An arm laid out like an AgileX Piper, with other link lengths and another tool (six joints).
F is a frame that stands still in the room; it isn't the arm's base.
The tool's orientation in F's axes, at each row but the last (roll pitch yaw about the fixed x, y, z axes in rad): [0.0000, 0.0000, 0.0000]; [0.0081, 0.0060, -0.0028]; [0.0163, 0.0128, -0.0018]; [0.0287, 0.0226, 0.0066]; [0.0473, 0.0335, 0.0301]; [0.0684, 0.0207, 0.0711]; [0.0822, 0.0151, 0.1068]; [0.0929, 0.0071, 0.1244]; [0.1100, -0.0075, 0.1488]
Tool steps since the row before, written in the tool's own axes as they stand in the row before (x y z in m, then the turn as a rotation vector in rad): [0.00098, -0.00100, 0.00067, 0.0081, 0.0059, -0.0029]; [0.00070, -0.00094, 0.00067, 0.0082, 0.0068, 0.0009]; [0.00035, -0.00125, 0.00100, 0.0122, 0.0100, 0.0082]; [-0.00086, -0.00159, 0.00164, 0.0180, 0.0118, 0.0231]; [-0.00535, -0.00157, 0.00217, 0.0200, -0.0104, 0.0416]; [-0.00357, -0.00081, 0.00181, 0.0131, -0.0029, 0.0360]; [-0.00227, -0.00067, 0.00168, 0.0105, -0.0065, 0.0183]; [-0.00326, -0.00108, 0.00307, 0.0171, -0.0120, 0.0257]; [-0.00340, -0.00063, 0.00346, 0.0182, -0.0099, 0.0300]
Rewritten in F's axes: [0.00098, -0.00100, 0.00067, 0.0081, 0.0059, -0.0029]; [0.00070, -0.00095, 0.00066, 0.0082, 0.0068, 0.0009]; [0.00036, -0.00127, 0.00097, 0.0123, 0.0098, 0.0082]; [-0.00081, -0.00164, 0.00161, 0.0185, 0.0113, 0.0230]; [-0.00522, -0.00183, 0.00227, 0.0217, -0.0117, 0.0404]; [-0.00346, -0.00118, 0.00182, 0.0142, -0.0044, 0.0354]; [-0.00215, -0.00104, 0.00165, 0.0116, -0.0068, 0.0175]; [-0.00305, -0.00175, 0.00298, 0.0189, -0.0121, 0.0244]; [-0.00324, -0.00150, 0.00334, 0.0197, -0.0103, 0.0289]
